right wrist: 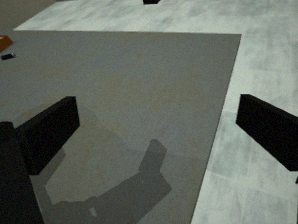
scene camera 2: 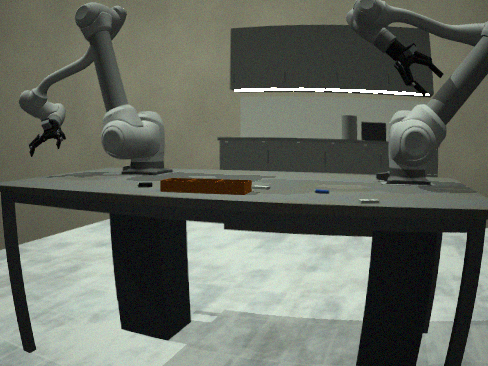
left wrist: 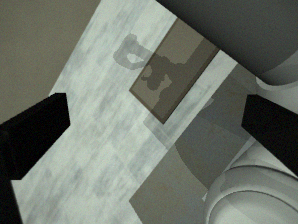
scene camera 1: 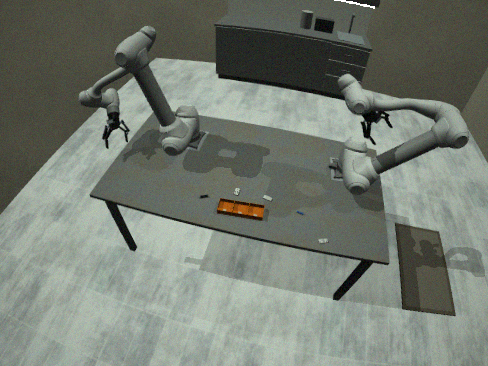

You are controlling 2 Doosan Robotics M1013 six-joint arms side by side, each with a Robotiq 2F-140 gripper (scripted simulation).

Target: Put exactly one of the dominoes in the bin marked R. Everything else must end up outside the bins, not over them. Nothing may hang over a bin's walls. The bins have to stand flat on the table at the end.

Labels:
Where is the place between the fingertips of my left gripper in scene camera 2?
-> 434,85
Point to an orange bin row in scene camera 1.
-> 227,207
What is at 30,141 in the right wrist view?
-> My right gripper.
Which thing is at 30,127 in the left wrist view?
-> My left gripper.

